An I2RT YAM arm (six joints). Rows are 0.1 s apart.
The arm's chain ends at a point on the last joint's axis. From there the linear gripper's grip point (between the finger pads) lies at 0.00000 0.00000 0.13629 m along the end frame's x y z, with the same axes.
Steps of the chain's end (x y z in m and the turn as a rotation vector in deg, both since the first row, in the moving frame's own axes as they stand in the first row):
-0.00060 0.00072 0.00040 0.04 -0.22 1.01
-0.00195 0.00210 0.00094 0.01 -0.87 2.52
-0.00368 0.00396 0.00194 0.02 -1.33 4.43
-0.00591 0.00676 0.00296 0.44 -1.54 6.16
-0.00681 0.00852 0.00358 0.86 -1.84 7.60
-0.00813 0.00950 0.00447 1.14 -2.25 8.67
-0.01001 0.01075 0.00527 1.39 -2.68 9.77
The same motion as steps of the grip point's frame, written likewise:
-0.00112 0.00062 0.00040 0.04 -0.22 1.01
-0.00402 0.00203 0.00092 0.01 -0.87 2.52
-0.00684 0.00379 0.00190 0.02 -1.33 4.43
-0.00951 0.00552 0.00291 0.44 -1.54 6.16
-0.01104 0.00619 0.00349 0.86 -1.84 7.60
-0.01326 0.00640 0.00434 1.14 -2.25 8.67
-0.01607 0.00692 0.00508 1.39 -2.68 9.77

